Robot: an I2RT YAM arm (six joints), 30 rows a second.
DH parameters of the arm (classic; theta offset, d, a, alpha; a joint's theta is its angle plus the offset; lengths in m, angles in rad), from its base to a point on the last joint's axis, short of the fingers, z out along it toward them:
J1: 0 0.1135 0.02 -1.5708
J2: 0 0 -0.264 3.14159
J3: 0.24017 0 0.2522 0
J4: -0.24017 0 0.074 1.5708
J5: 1.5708 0 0 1.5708
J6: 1.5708 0.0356 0 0
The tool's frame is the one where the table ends.
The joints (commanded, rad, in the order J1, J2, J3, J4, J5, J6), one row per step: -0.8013 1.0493 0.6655 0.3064 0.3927 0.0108; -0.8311 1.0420 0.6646 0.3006 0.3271 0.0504; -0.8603 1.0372 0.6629 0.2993 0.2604 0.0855; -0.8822 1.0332 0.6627 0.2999 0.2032 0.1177; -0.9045 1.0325 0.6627 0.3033 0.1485 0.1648; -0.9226 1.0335 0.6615 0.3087 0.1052 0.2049; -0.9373 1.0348 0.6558 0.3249 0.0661 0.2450; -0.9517 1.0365 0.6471 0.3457 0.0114 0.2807; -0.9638 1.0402 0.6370 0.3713 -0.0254 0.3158; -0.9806 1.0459 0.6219 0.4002 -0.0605 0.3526; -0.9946 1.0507 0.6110 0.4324 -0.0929 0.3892; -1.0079 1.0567 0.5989 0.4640 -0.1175 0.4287; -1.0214 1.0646 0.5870 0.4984 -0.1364 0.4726; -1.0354 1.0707 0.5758 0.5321 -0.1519 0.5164
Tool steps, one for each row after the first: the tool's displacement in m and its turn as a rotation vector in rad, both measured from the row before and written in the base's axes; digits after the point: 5 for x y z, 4 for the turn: -0.00439 -0.00277 0.00063 0.0182 -0.0406 0.0327; -0.00402 -0.00278 0.00027 0.0166 -0.0368 0.0348; -0.00286 -0.00181 0.00085 0.0138 -0.0347 0.0329; -0.00268 -0.00228 0.00050 0.0217 -0.0467 0.0291; -0.00211 -0.00199 -0.00008 0.0194 -0.0387 0.0225; -0.00165 -0.00147 -0.00058 0.0151 -0.0414 0.0220; -0.00120 -0.00102 -0.00123 0.0129 -0.0379 0.0385; -0.00115 -0.00123 -0.00165 0.0115 -0.0365 0.0233; -0.00215 -0.00194 -0.00352 0.0159 -0.0348 0.0173; -0.00173 -0.00153 -0.00145 0.0089 -0.0384 0.0178; -0.00181 -0.00162 -0.00221 0.0133 -0.0381 0.0113; -0.00191 -0.00195 -0.00225 0.0152 -0.0415 0.0060; -0.00234 -0.00175 -0.00167 0.0135 -0.0419 0.0028
